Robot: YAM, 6 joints.
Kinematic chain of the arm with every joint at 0, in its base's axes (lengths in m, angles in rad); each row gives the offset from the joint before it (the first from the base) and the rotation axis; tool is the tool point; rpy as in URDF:
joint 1: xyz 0 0 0.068 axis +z
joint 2: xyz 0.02 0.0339 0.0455 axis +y
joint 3: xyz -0.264 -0.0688 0 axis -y
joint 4: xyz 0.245 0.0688 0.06 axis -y
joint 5: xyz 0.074 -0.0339 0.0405 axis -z
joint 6: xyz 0.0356 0 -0.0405 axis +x
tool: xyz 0 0 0 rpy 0 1.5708 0
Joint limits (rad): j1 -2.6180..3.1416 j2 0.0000..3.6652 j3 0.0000..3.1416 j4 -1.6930..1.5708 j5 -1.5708..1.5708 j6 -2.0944..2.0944
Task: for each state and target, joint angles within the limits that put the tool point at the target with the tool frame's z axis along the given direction. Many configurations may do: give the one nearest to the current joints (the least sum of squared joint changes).
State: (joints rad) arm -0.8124 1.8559 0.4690 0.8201 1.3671 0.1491
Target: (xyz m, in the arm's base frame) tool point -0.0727 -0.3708 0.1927 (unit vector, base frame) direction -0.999 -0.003 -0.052
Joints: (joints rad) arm -1.6707 1.8615 1.0405 0.3520 1.4556 0.1491
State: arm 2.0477 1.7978 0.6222 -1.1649 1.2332 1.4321
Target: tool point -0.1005 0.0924 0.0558 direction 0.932 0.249 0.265
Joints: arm 2.5830 2.5027 0.6693 -1.6908 0.7822 1.4321
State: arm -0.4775 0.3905 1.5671 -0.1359 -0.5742 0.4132
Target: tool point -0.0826 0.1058 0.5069 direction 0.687 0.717 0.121
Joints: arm -0.6435 0.3394 1.4982 -0.3667 -1.4000 0.4132
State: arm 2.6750 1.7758 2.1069 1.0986 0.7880 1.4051
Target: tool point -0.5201 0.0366 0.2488 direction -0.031 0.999 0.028
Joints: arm 3.1396 2.4529 1.8843 1.2725 1.5275 1.4051
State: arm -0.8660 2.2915 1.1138 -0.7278 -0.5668 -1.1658
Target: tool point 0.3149 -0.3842 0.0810 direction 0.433 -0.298 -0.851
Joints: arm -0.8951 2.4105 1.6979 -0.3241 -0.1520 -1.1658
